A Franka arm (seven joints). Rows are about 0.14 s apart.
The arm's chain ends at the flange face. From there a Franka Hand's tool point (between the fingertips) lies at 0.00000 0.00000 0.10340 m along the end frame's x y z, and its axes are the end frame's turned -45 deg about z.
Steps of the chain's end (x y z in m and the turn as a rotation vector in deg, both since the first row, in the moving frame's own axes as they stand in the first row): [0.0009, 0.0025, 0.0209, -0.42, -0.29, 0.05]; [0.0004, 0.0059, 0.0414, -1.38, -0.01, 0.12]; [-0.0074, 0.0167, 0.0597, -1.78, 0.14, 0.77]
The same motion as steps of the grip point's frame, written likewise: [-0.0020, 0.0026, 0.0209, -0.09, -0.50, 0.05]; [-0.0057, 0.0062, 0.0414, -0.97, -0.98, 0.12]; [-0.0192, 0.0090, 0.0596, -1.36, -1.16, 0.77]
